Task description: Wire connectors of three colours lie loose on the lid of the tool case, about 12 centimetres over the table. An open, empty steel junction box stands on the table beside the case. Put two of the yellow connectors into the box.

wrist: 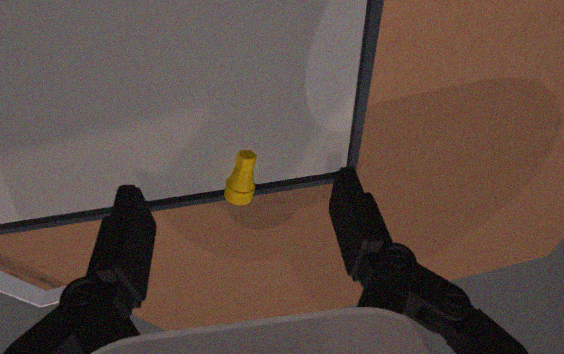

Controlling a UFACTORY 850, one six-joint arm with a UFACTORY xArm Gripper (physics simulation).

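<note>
A yellow connector [241, 179] lies on the grey lid of the tool case [210, 75], at the lid's dark near edge, with its narrow end pointing up in the view and its wide end over the edge strip. My gripper [242, 195] is open and empty. Its two black fingers stand left and right of the connector, apart from it. The right fingertip shows by the lid's near right corner, the left one over the near edge. The junction box cannot be made out in this view.
The brown table top [450, 165] shows right of the lid and below its near edge. A pale strip [37, 296] shows at the lower left. Grey floor shows at the lower right. Broad shadows fall on lid and table.
</note>
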